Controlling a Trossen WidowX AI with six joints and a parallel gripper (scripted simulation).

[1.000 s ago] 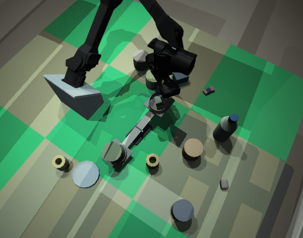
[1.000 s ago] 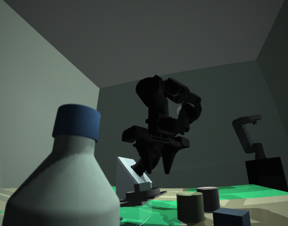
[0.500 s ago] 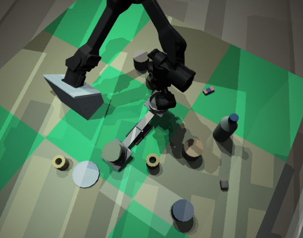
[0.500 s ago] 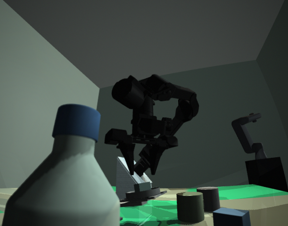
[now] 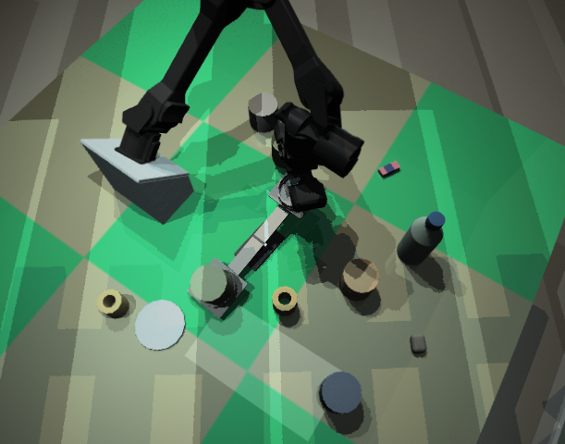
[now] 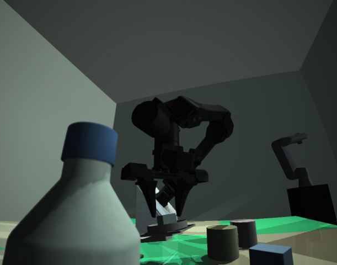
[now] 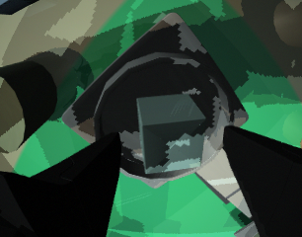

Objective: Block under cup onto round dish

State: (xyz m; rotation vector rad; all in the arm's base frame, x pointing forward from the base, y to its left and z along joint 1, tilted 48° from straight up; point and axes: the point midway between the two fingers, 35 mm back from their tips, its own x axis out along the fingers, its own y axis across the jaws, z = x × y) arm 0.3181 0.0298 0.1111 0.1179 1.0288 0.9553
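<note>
Right now the pale blue round dish is 13 cm behind my gripper tip, 36 cm to the right of it and 9 cm below it. From my gripper tip the other things lie so: grey cylinder: 16 cm behind, 19 cm to the left, 6 cm below; then tan cylinder: 19 cm ahead, 12 cm to the right, 6 cm below; then red-blue chip: 15 cm ahead, 19 cm to the left, 9 cm below.
</note>
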